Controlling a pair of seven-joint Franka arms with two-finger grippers.
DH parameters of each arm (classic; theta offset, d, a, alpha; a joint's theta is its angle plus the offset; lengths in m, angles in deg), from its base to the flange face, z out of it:
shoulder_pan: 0 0.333 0 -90
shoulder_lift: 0 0 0 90
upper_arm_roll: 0 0.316 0.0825 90
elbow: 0 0 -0.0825 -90
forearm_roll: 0 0.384 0 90
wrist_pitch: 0 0 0.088 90
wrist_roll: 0 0.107 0 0
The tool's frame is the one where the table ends.
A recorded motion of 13 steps. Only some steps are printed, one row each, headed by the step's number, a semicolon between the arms.
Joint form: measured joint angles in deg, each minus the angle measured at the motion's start. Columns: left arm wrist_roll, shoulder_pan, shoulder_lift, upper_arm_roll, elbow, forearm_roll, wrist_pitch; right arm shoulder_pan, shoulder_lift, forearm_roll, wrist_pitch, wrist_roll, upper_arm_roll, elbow.
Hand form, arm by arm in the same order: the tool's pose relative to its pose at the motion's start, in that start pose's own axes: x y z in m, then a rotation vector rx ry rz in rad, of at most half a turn. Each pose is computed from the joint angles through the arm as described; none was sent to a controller.
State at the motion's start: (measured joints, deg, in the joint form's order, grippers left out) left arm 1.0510 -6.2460 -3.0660 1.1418 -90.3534 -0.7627 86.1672; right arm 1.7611 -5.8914 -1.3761 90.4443 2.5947 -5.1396 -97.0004
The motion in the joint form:
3: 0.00 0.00 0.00 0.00 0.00 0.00 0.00; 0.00 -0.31 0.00 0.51 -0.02 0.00 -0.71
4: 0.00 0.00 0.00 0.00 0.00 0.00 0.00; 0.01 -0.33 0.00 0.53 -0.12 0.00 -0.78
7: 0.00 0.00 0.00 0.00 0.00 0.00 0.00; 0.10 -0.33 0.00 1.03 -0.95 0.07 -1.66
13: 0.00 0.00 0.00 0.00 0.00 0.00 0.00; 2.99 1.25 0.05 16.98 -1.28 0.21 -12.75
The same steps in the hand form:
3: 0.0000 0.0000 0.0000 0.0000 0.0000 0.0000; -0.0010 0.0001 0.0023 0.0006 0.0019 -0.0006
4: 0.0000 0.0000 0.0000 0.0000 0.0000 0.0000; -0.0011 0.0000 0.0027 0.0006 0.0014 -0.0025
7: 0.0000 0.0000 0.0000 0.0000 0.0000 0.0000; -0.0007 -0.0017 0.0091 0.0002 -0.0052 -0.0202
13: 0.0000 0.0000 0.0000 0.0000 0.0000 0.0000; 0.0181 -0.0344 0.0912 0.0021 0.0530 -0.0836

